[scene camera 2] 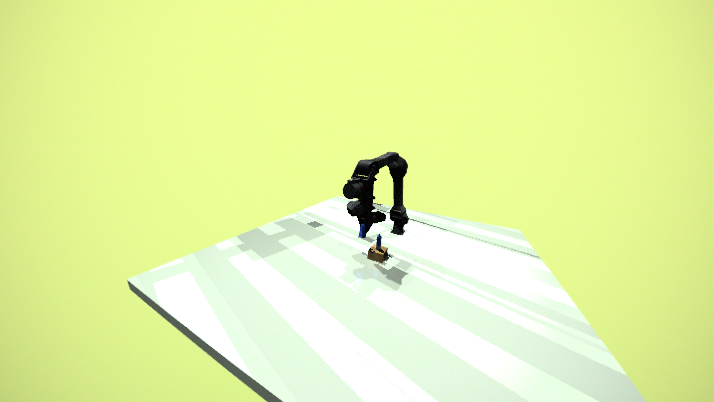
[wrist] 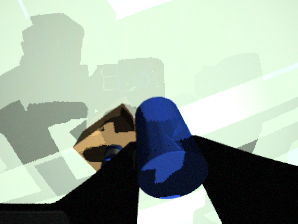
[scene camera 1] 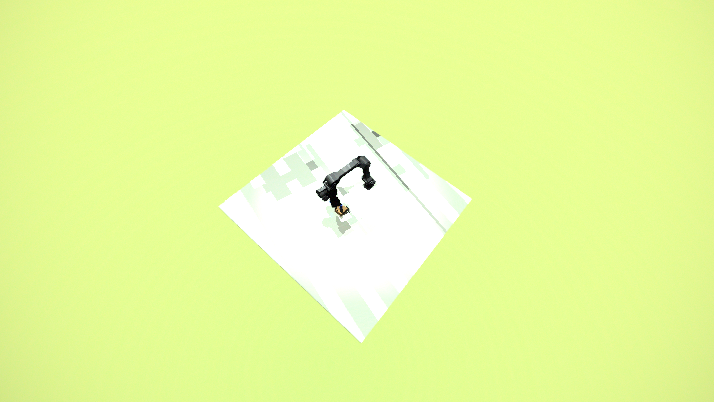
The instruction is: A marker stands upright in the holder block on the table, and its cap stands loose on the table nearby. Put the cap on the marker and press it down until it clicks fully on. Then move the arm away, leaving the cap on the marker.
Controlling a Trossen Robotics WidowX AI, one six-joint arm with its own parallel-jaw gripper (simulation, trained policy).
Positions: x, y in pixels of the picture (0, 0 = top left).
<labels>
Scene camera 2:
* gripper: 364, 230
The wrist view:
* gripper: 163, 146
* blue cap: 169, 164
</labels>
